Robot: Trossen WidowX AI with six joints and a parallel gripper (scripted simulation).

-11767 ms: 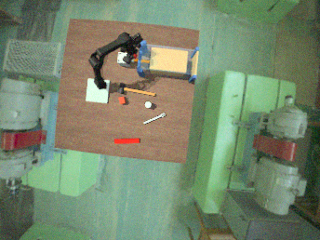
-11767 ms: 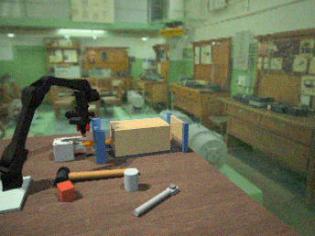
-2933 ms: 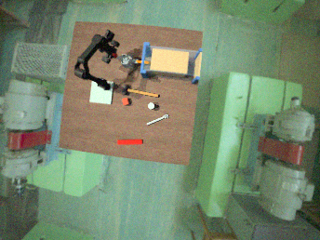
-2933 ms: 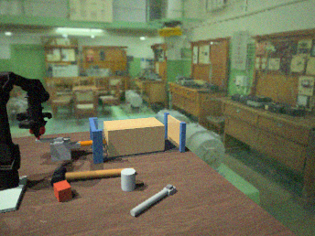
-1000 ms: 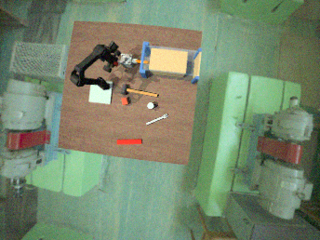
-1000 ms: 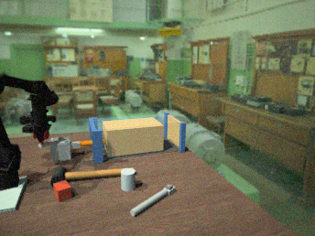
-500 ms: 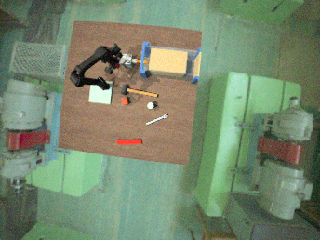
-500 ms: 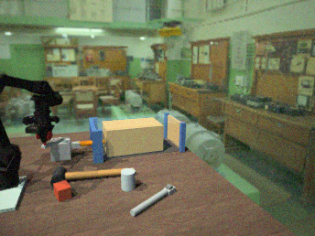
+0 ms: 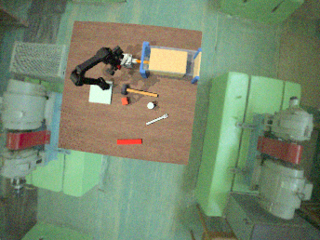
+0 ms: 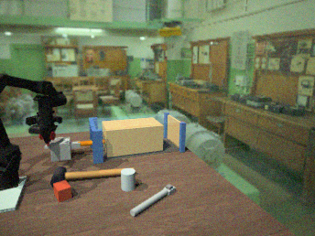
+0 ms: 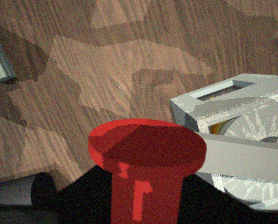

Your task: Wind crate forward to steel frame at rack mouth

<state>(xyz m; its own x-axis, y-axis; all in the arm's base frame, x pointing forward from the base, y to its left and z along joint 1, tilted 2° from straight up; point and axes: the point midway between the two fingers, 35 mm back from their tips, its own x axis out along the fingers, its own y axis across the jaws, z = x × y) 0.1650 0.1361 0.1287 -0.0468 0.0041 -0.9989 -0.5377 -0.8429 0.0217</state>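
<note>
The blue steel frame is 22 cm ahead of my gripper tip, 5 cm to the left of it and 1 cm below it. From my gripper tip the other things lie so: winch handle (3 cm to the left, 2 cm ahead, 1 cm below); then red knob (2 cm above); then winch (8 cm below, 7 cm to the left, 4 cm ahead).
</note>
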